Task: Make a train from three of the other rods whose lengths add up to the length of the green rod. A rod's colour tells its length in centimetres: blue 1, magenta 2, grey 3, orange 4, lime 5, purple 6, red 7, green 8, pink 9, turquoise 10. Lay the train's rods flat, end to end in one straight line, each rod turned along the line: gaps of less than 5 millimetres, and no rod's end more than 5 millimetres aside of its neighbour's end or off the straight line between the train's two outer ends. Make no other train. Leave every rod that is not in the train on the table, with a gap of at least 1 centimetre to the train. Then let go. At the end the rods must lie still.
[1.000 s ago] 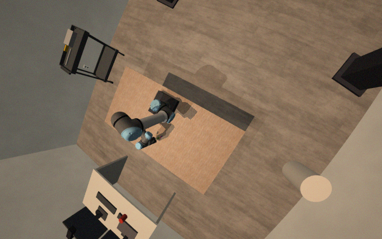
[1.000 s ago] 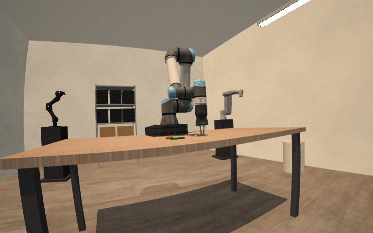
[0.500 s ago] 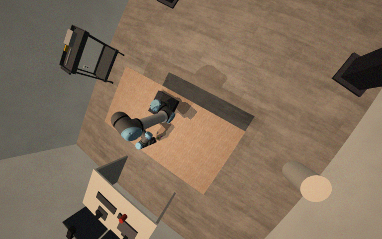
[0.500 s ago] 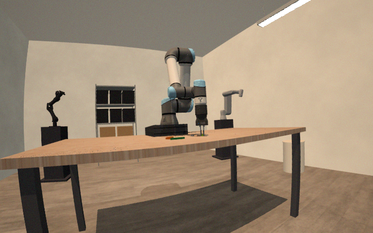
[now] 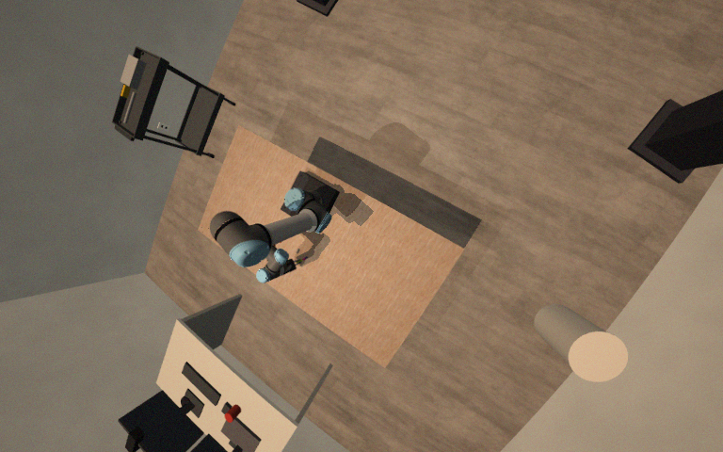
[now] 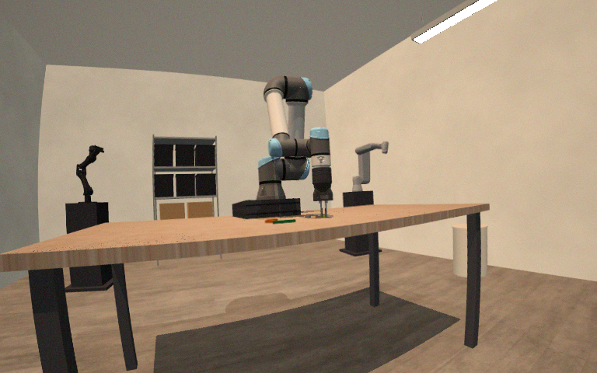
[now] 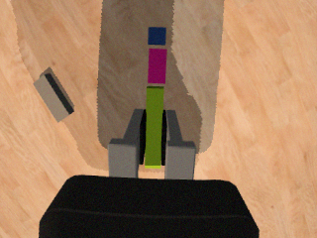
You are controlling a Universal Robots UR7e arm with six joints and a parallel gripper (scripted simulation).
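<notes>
Right now my hand is 1 cm above the lime rod. The rest, counted from my hand: magenta rod (3 cm behind, 2 cm to the left, 1 cm below); then small blue rod (5 cm behind, 2 cm to the left, 1 cm below); then grey rod (5 cm to the right, 4 cm behind, 1 cm below).
</notes>
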